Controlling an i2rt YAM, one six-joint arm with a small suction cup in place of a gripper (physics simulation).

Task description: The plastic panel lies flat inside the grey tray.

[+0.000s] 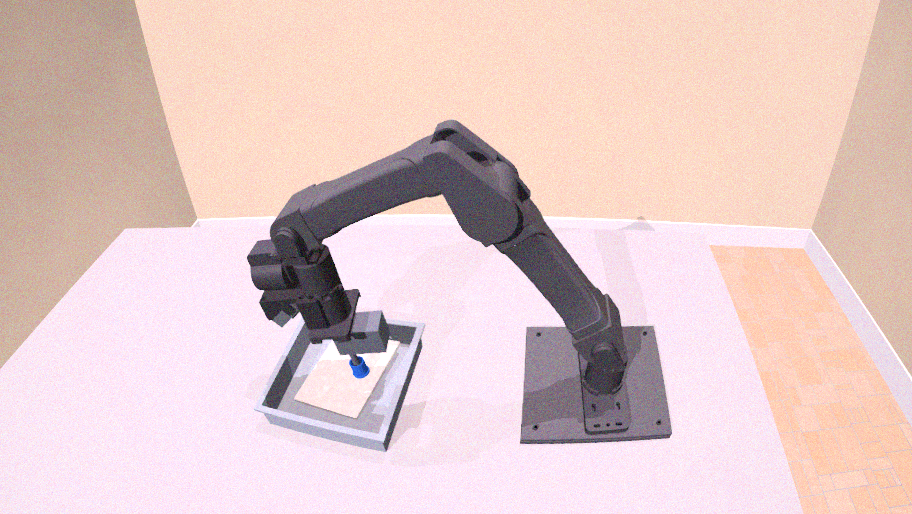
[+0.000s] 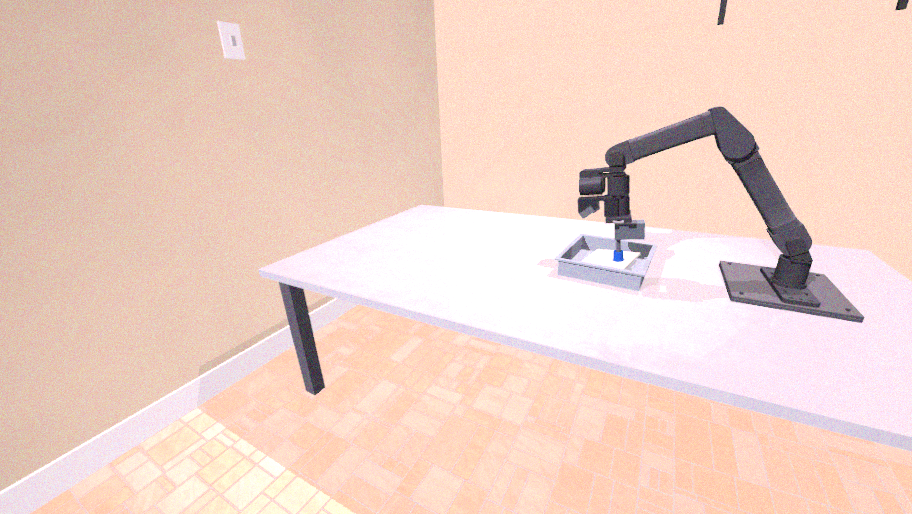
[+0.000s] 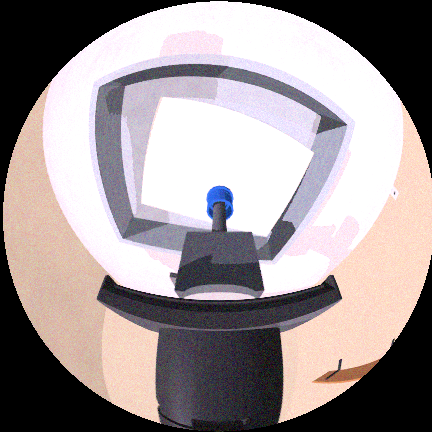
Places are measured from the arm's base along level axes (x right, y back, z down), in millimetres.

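Where they show: hand, tool point: [image 1: 363,376] [image 2: 618,263] [image 3: 218,192]; arm's base, link origin: [image 1: 601,383] [image 2: 786,286].
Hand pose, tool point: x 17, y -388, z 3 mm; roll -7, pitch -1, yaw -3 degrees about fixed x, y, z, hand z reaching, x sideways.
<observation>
Each offset is from my tool point to the centre of the thing. Level surfaces: height alone.
The white plastic panel {dx +3, dy -29, dz -3 mm} [image 1: 332,393] [image 2: 602,257] [image 3: 225,160] sits inside the walls of the grey tray {dx -14, dy -31, dz -13 mm} [image 1: 321,430] [image 2: 597,275] [image 3: 109,160], slightly turned against the tray's sides. Bare tray floor shows all around it. My blue suction cup [image 1: 359,368] [image 2: 618,256] [image 3: 219,200] presses on the panel near its edge closest to the arm and holds it. I cannot tell whether the panel rests on the tray floor or hangs just above it.
The tray stands on the white table {dz +12 mm} [image 2: 454,270] to the left of the arm's dark base plate [image 1: 551,388]. The arm arches over the table between them. A wall plate [image 2: 231,40] is on the far wall.
</observation>
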